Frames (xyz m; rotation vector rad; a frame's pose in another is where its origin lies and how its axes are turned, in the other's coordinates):
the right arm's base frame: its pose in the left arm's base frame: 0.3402 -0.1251 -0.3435 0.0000 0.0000 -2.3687
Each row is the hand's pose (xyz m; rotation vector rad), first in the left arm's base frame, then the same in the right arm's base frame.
Working: the left arm's base frame: its pose in the right arm's base frame: 0.1562 -0.3271 0.3435 0.0000 0.0000 2.3687

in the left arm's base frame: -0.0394 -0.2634 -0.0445 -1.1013 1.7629 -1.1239
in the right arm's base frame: 0.3683 -0.1660 0.2990 -1.8975 -0.3295 0.4394
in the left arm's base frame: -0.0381 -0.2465 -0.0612 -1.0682 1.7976 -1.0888
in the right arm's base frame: 0.3556 -0.1772 0.2823 -1.9272 -0.2907 0.4590
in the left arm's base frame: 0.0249 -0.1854 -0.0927 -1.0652 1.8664 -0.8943
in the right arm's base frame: 0.2678 -0.1770 0.2508 -2.0541 -0.2731 0.5711
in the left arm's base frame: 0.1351 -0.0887 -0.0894 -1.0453 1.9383 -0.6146
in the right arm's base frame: 0.1214 -0.1693 0.2541 -2.2220 -0.2412 0.7445
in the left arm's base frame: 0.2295 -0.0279 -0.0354 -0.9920 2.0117 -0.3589
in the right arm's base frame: 0.0114 -0.1469 0.3081 -2.3809 -0.1710 0.8966
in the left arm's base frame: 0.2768 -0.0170 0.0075 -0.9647 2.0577 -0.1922
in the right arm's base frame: -0.0301 -0.1217 0.3510 -2.4903 -0.1295 0.9848
